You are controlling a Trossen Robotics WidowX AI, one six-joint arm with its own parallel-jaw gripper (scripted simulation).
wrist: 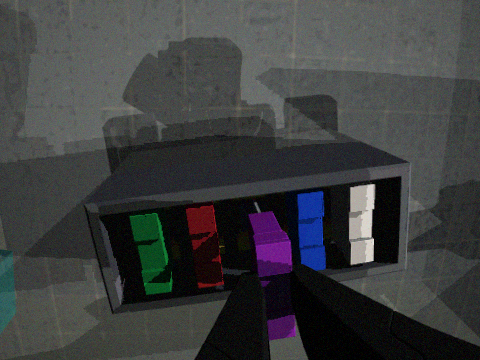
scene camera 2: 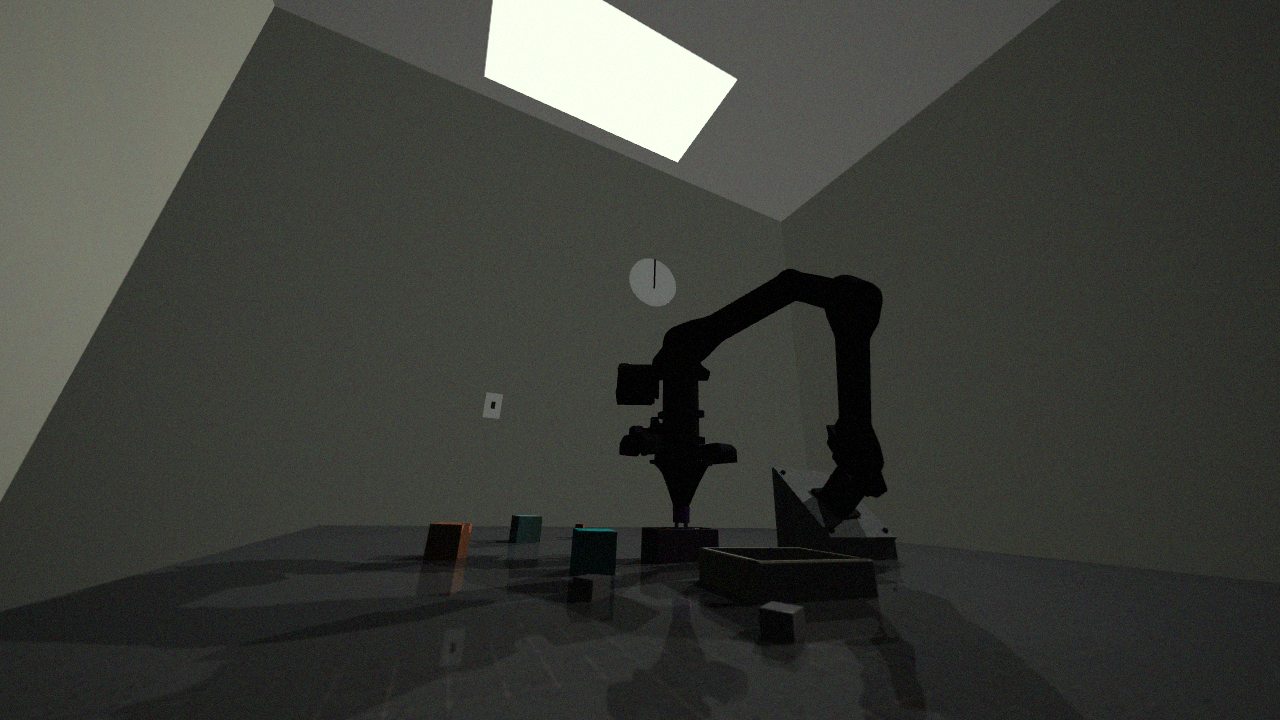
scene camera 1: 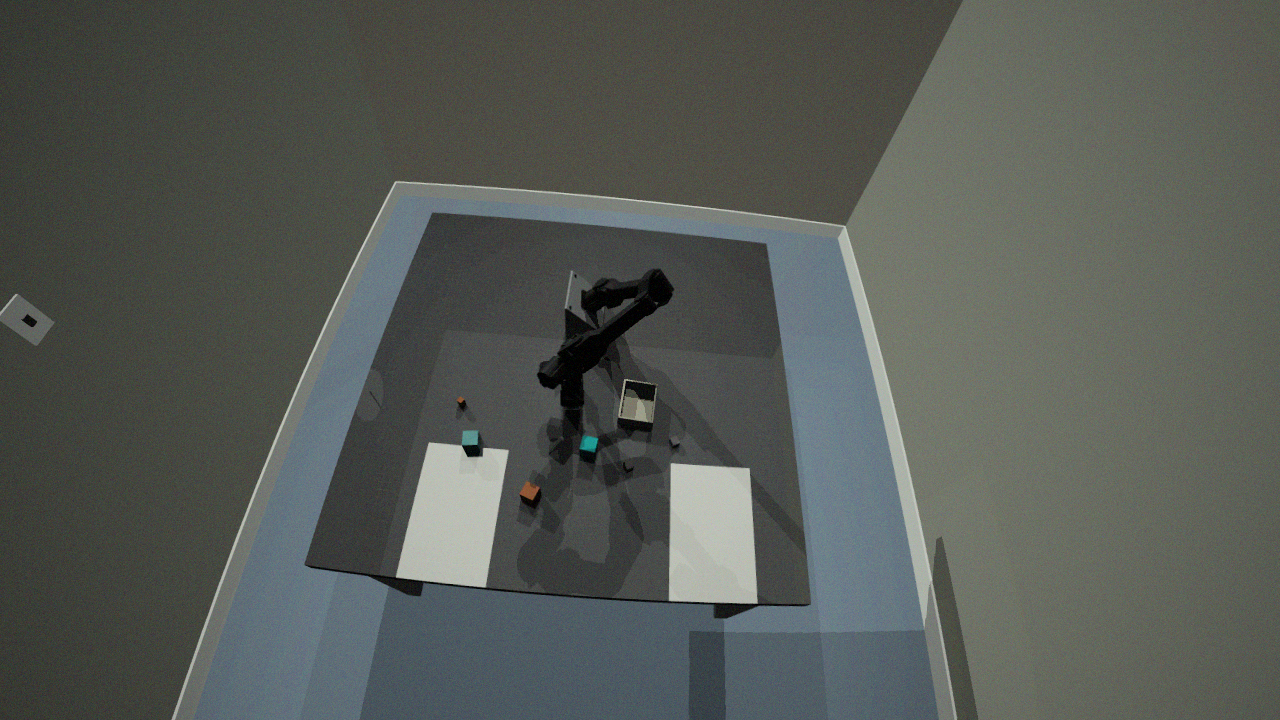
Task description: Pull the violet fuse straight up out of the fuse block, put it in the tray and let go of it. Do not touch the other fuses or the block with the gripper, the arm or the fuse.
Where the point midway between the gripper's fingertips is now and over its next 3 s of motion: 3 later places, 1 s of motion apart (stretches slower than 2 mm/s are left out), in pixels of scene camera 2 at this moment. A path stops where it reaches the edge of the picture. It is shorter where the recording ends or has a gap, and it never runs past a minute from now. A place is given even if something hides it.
The gripper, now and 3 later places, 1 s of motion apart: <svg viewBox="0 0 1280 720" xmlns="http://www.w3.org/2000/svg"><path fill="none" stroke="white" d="M681 510L682 491L774 487L778 523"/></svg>
